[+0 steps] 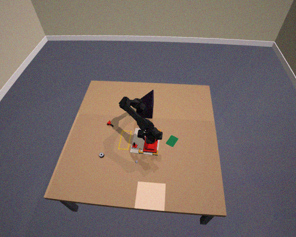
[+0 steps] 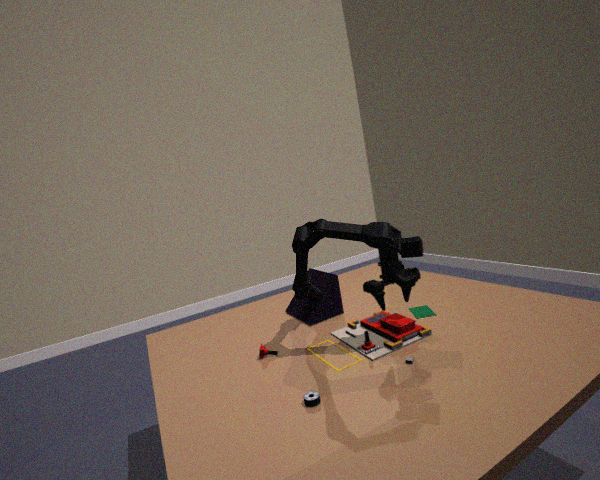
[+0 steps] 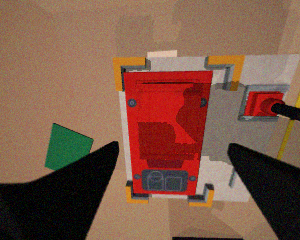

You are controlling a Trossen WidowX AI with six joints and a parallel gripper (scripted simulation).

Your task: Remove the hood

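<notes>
The red hood is 60 mm below my gripper tip. From my gripper tip the other things lie so: green patch 180 mm to the left, 100 mm below, 70 mm behind; then wheel 390 mm to the right, 120 mm ahead, 90 mm below.
</notes>
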